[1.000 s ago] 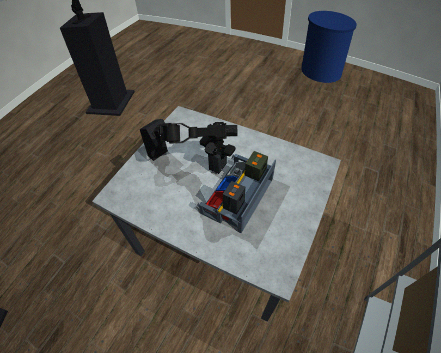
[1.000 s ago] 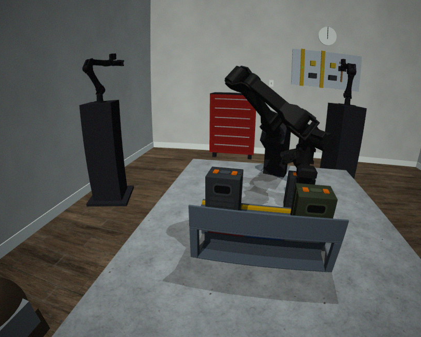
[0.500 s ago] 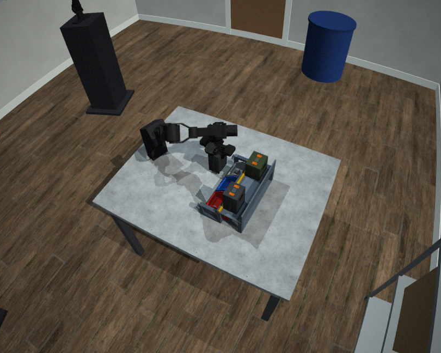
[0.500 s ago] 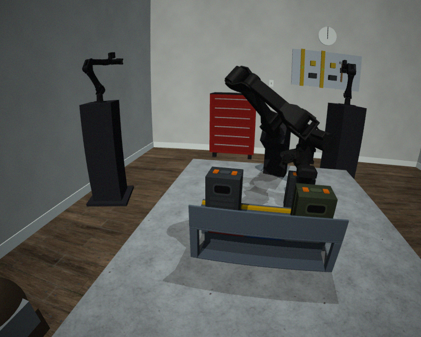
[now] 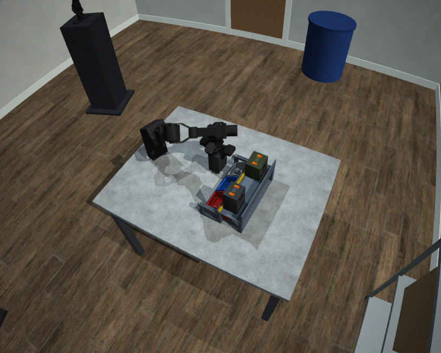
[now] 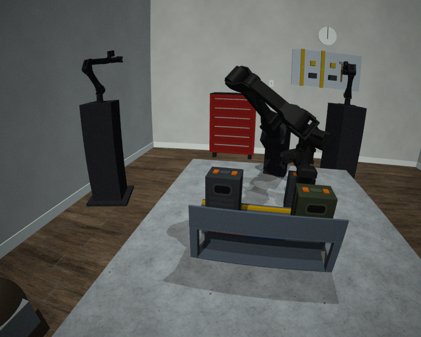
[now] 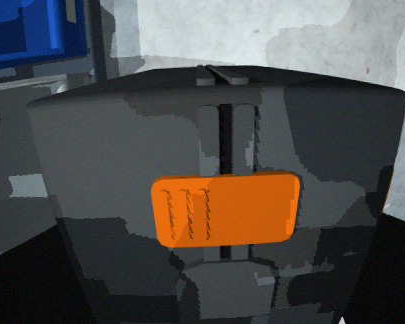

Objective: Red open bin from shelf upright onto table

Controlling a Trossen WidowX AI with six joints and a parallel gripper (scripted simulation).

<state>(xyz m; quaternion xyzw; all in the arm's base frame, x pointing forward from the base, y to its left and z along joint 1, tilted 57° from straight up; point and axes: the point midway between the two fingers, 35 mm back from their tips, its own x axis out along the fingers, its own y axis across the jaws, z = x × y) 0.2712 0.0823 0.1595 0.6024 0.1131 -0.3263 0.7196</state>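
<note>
The red open bin is 260 mm to the right of my hand, 100 mm below it and 60 mm ahead of it. Also, from my hand: yellow rail (170 mm to the right, 130 mm ahead, 30 mm below); then grey bin (140 mm ahead, 100 mm below, 50 mm to the right); then blue bin (150 mm to the right, 100 mm below, 100 mm ahead).
</note>
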